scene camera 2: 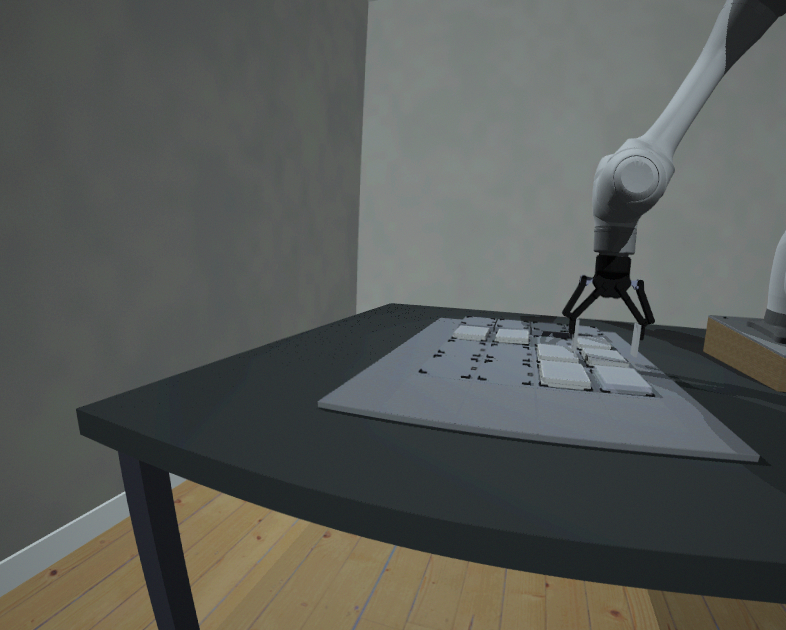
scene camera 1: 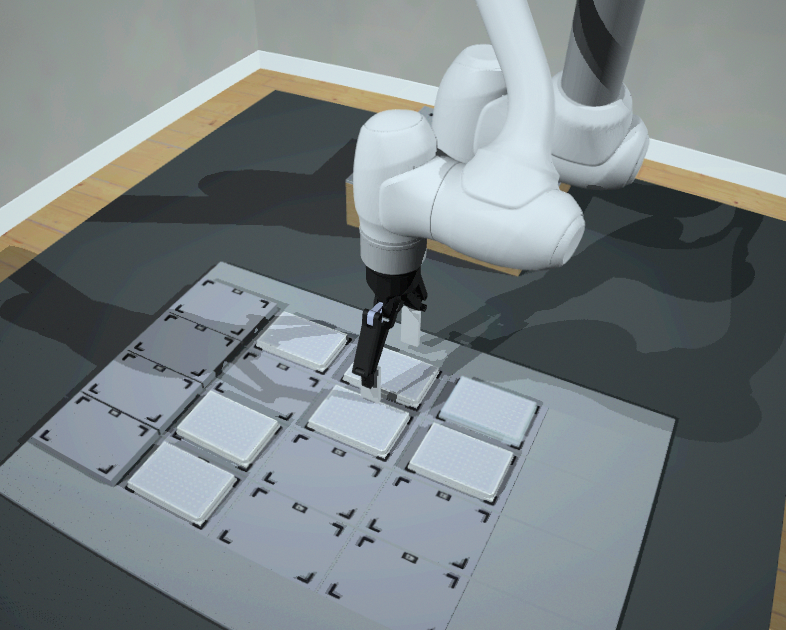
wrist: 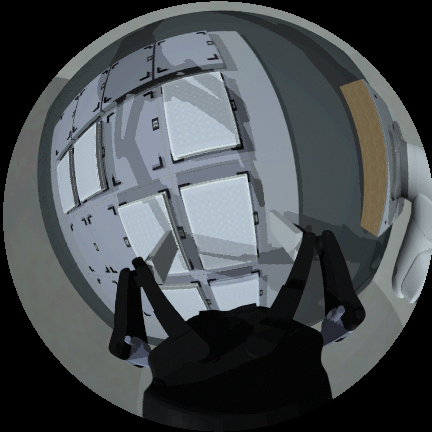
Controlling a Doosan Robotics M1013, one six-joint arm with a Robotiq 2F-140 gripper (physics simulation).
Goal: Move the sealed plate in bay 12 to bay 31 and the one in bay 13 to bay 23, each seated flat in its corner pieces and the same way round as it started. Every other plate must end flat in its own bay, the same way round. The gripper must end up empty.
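Places are measured from the arm's base along level axes (x back, y right, z up), in metres.
Where they show: gripper, fingertip midpoint: (scene camera 2: 603, 352) (scene camera 1: 391, 369) (wrist: 221, 230).
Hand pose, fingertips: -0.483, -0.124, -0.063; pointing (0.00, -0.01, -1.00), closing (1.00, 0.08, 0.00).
Each offset is from my fingertips to the top centre of the thing, as dx, dy, dz. "pt": to the spot under its first point. Level surfaces: height alone.
My gripper (scene camera 1: 391, 355) (scene camera 2: 605, 337) (wrist: 221, 230) is open and empty. It is low over a white plate @[+0.002, +0.000, -0.005] (scene camera 1: 401, 372) (scene camera 2: 604, 357) (wrist: 220, 220) at the board's back edge, one finger on each side and the tips above it. The neighbouring plate @[-0.105, -0.009, -0.005] (scene camera 1: 358, 418) (scene camera 2: 557, 351) (wrist: 145, 225) is partly behind a finger in the wrist view. Other white plates include one at back left (scene camera 1: 301, 341) (wrist: 200, 117), two at front left (scene camera 1: 227, 426) (scene camera 1: 181, 481), a bluish one at back right (scene camera 1: 488, 408) and one before it @[-0.091, -0.172, -0.005] (scene camera 1: 461, 459). They look flat. Bay numbers and seals are not readable.
The grey board (scene camera 1: 590, 472) (scene camera 2: 524, 420) lies on the dark table @[dz -0.029] (scene camera 1: 708, 498) (scene camera 2: 229, 406). Empty bays with black corner pieces include the left column @[pt -0.339, +0.305, -0.005] (scene camera 1: 95, 429), one between left plates @[pt -0.126, +0.158, -0.019] (scene camera 1: 262, 387) and several at the front @[pt -0.212, -0.016, -0.020] (scene camera 1: 321, 475). The arm's wooden base (scene camera 2: 738, 354) (wrist: 372, 160) stands behind the board.
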